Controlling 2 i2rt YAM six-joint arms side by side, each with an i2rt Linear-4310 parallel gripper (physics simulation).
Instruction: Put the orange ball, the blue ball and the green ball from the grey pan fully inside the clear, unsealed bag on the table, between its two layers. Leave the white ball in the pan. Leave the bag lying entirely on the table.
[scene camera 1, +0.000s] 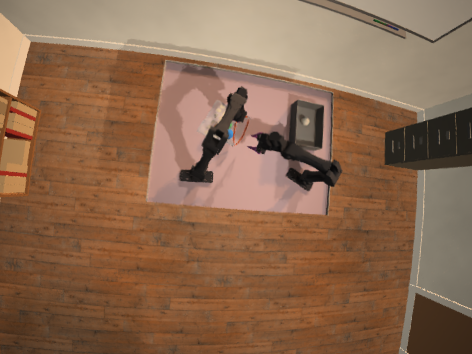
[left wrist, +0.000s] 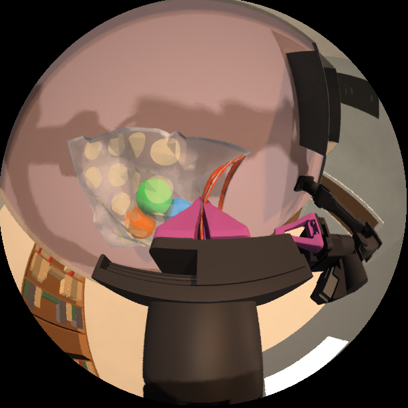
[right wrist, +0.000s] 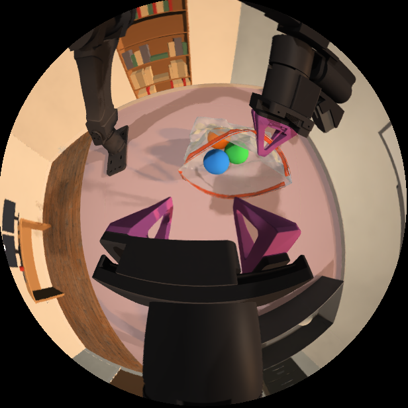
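The clear bag (scene camera 1: 216, 114) (left wrist: 190, 161) (right wrist: 201, 128) lies on the pink table with its red-edged mouth raised open. The orange ball (left wrist: 140, 223) (right wrist: 217, 139), green ball (left wrist: 154, 196) (right wrist: 236, 154) and blue ball (scene camera 1: 230, 134) (left wrist: 180, 206) (right wrist: 216, 162) lie between its layers; the blue one is nearest the mouth. My left gripper (left wrist: 201, 201) is shut on the bag's upper red edge. My right gripper (scene camera 1: 252, 141) (right wrist: 202, 201) is open and empty, outside the mouth. The white ball (scene camera 1: 306, 121) is in the grey pan (scene camera 1: 309, 136) (left wrist: 306, 100).
The pan stands at the upper right of the table (scene camera 1: 240, 192) in scene camera 1. The left arm reaches over the bag and hides part of it there. The right arm extends from the table's right side, below the pan.
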